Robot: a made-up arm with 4 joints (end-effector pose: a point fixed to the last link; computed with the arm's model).
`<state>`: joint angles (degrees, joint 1 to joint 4).
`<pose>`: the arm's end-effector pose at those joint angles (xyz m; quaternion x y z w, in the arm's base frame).
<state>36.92 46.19 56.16 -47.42</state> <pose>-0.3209 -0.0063 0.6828 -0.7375 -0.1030 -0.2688 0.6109</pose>
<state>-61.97 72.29 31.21 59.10</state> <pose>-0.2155 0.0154 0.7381 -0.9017 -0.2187 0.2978 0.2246</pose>
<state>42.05 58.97 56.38 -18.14</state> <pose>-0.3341 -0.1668 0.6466 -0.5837 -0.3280 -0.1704 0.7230</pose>
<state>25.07 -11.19 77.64 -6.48</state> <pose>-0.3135 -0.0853 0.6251 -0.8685 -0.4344 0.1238 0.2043</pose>
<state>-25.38 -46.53 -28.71 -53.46</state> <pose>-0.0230 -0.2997 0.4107 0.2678 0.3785 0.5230 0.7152</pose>
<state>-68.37 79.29 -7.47 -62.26</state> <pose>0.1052 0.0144 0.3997 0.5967 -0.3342 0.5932 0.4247</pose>
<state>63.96 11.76 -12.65 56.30</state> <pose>-0.3641 -0.1518 0.5725 -0.8270 -0.4925 -0.1222 0.2422</pose>
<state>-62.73 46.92 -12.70 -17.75</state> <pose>-0.0957 0.0201 0.3173 0.7981 -0.1214 0.2890 0.5145</pose>
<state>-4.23 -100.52 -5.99 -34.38</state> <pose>-0.1317 -0.3829 0.5055 0.2289 0.4380 0.2493 0.8329</pose>
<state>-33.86 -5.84 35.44 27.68</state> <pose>-0.2651 0.0708 0.5761 0.8871 0.1359 -0.3692 0.2414</pose>
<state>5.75 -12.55 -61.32 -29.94</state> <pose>0.0375 -0.1154 0.3663 0.4173 -0.0086 0.7086 0.5689</pose>
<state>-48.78 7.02 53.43 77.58</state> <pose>-0.0457 0.0352 0.7349 -0.6477 -0.1389 0.7382 0.1278</pose>
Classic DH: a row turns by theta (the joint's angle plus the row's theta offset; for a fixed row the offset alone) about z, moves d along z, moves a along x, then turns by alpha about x. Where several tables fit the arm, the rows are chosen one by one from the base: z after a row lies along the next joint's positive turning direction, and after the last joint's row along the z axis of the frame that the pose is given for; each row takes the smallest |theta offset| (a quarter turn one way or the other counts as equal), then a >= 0, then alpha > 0; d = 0 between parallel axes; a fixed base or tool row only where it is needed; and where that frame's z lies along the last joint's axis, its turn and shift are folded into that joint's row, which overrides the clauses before.
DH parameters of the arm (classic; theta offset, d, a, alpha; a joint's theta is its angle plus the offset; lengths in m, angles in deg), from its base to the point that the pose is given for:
base (fixed): 74.81 0.5809 -0.1245 61.29
joint 1: 29.47 -0.0218 -0.001 32.18
joint 2: 80.25 -0.0802 -0.0507 61.83
joint 3: -30.96 0.101 0.0163 31.98
joint 4: 84.51 0.0612 -0.2307 -116.16
tool (fixed): -27.24 0.0491 0 0

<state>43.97 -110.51 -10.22 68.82</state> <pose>-0.2845 -0.0909 0.3645 0.6551 0.0121 -0.1873 0.7319</pose>
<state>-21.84 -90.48 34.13 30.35</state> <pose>-0.3056 -0.0381 0.4719 0.4930 -0.0102 -0.4945 0.7158</pose>
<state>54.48 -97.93 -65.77 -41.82</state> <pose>0.1343 -0.1793 0.5205 -0.1037 0.1440 0.8053 0.5657</pose>
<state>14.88 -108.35 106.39 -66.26</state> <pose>-0.2500 -0.1630 0.3384 0.7861 0.0861 0.0223 0.6117</pose>
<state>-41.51 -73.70 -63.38 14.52</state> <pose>-0.2140 -0.3427 0.5876 0.0390 0.3406 0.1068 0.9333</pose>
